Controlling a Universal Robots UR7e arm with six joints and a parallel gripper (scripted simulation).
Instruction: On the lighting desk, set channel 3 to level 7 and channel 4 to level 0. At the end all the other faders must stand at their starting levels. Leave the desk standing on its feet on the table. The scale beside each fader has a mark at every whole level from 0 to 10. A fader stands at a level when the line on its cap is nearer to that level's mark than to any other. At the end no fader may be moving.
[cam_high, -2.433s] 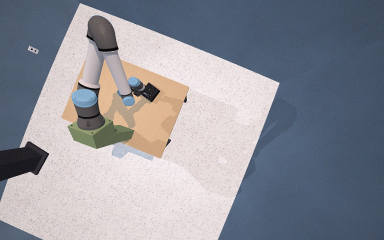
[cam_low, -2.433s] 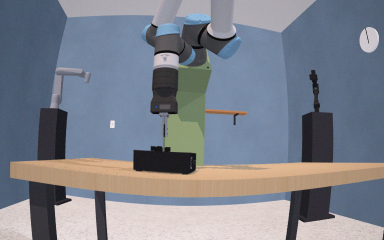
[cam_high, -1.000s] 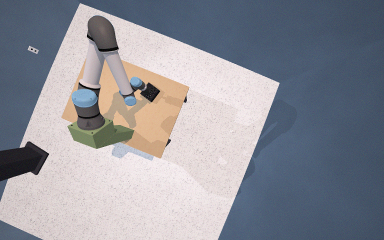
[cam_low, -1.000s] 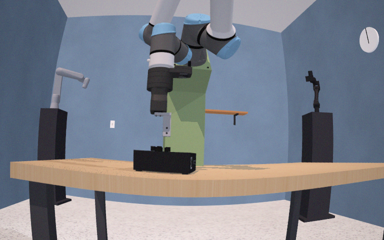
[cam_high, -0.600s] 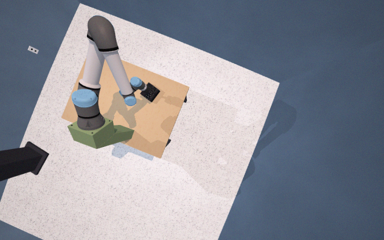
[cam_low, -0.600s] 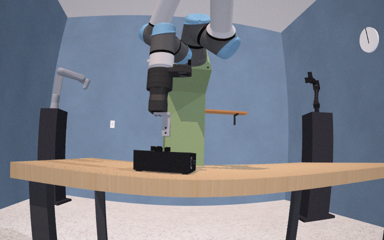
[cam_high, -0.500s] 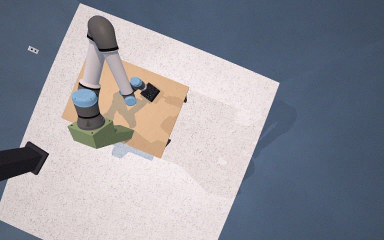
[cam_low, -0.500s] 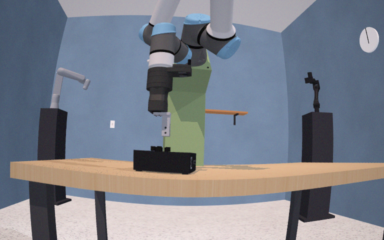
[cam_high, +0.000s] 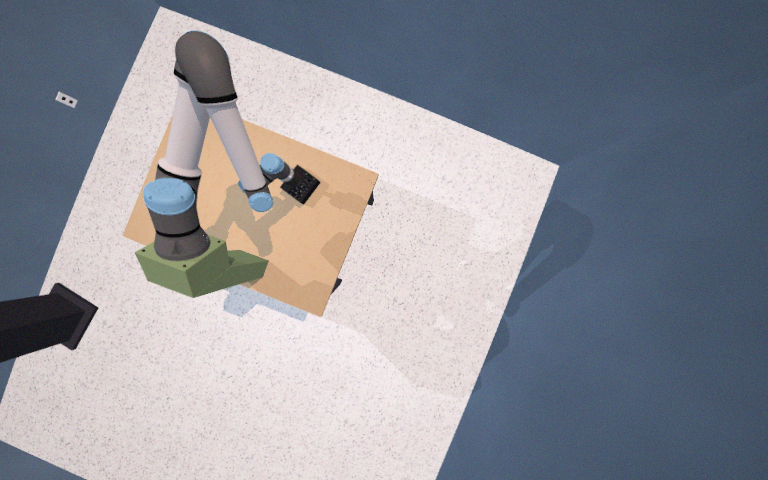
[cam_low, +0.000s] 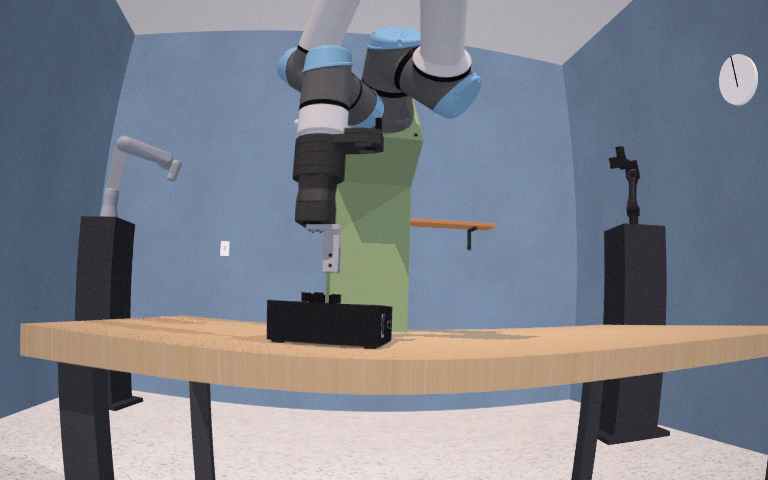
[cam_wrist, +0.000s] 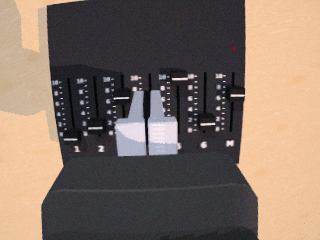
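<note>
Now: hand 20 mm to the left of the channel 4 cap and 50 mm above it. The rest, counted from my hand: channel 5 cap (20 mm ahead, 10 mm to the left, 50 mm below); channel 2 cap (40 mm behind, 20 mm to the right, 50 mm below); channel 3 cap (20 mm behind, 50 mm below).
</note>
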